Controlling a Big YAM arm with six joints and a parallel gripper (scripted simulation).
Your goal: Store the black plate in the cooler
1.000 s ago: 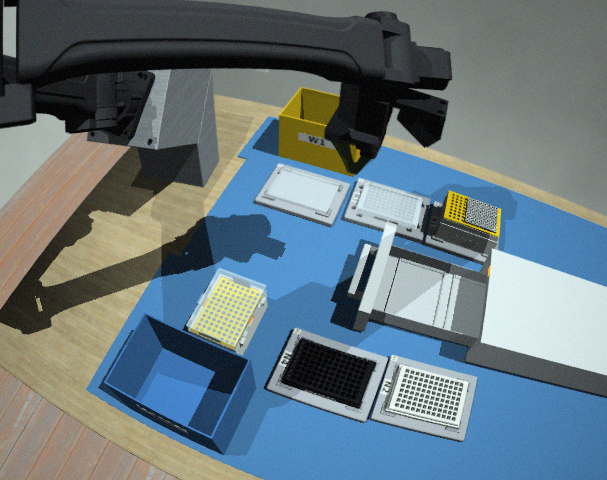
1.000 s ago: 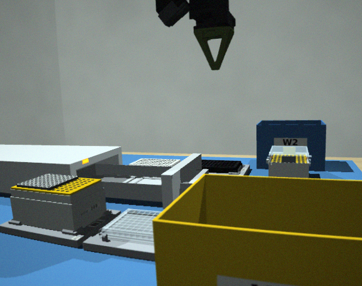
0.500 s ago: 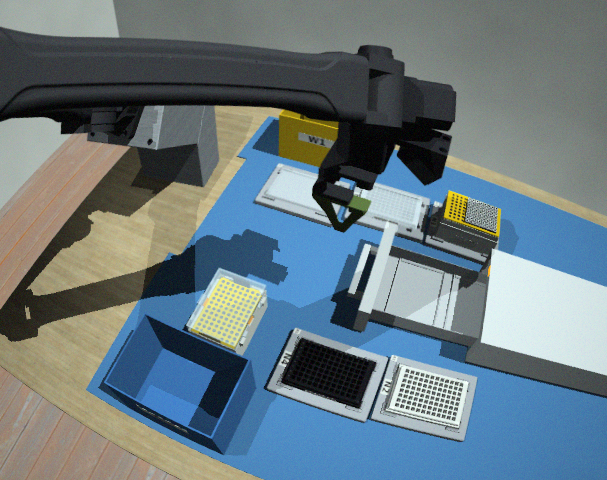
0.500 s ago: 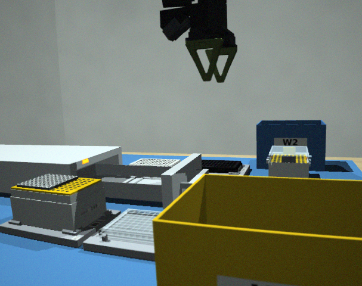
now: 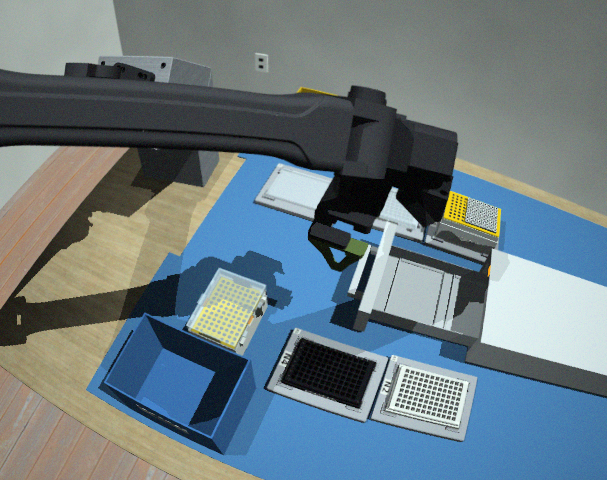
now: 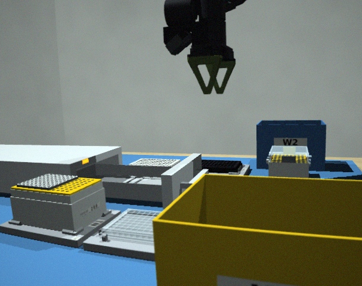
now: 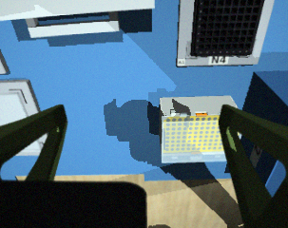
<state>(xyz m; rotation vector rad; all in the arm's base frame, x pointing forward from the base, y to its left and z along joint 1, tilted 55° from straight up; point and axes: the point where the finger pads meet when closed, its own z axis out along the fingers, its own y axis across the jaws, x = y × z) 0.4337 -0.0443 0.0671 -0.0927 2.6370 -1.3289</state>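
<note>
My gripper is now 19 cm above the black plate, 11 cm to the left of it and 3 cm short of it. Also, from my hand: white plate (20 cm ahead, 19 cm below, 10 cm to the right); work nest N4 (21 cm below, 11 cm to the right, 3 cm ahead); cooler drawer (19 cm below, 16 cm ahead, 9 cm to the left).
</note>
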